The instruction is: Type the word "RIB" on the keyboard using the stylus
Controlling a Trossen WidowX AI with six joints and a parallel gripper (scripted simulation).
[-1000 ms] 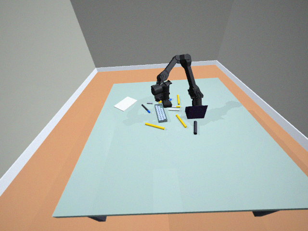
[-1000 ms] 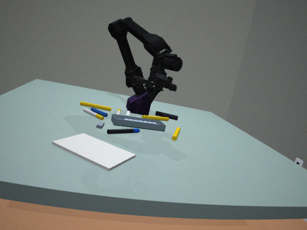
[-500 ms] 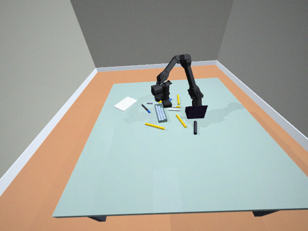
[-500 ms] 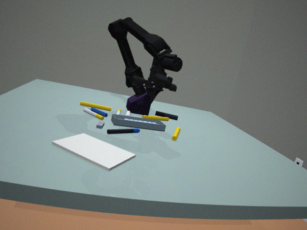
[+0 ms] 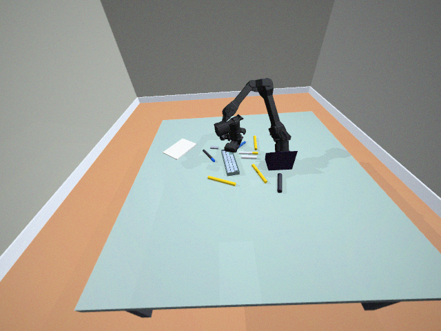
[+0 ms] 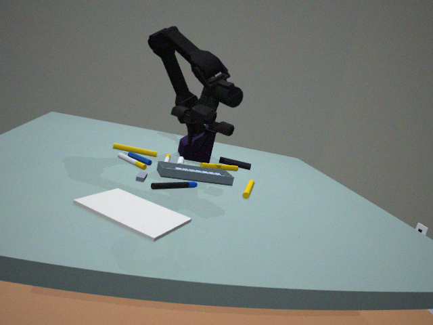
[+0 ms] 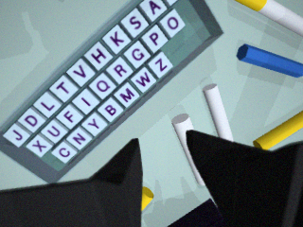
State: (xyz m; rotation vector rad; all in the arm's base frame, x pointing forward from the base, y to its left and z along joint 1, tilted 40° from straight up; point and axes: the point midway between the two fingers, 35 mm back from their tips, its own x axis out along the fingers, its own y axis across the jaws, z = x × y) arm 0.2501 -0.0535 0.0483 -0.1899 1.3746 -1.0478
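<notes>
The blue stylus is 170 mm to the right of my gripper tip, 80 mm below it and 80 mm behind it. The rest, counted from my gripper tip: stylus tip: 190 mm to the right, 110 mm behind, 80 mm below; then grey eraser: 160 mm to the right, 120 mm ahead, 80 mm below; then black-and-blue marker: 160 mm ahead, 80 mm below, 50 mm to the right.
</notes>
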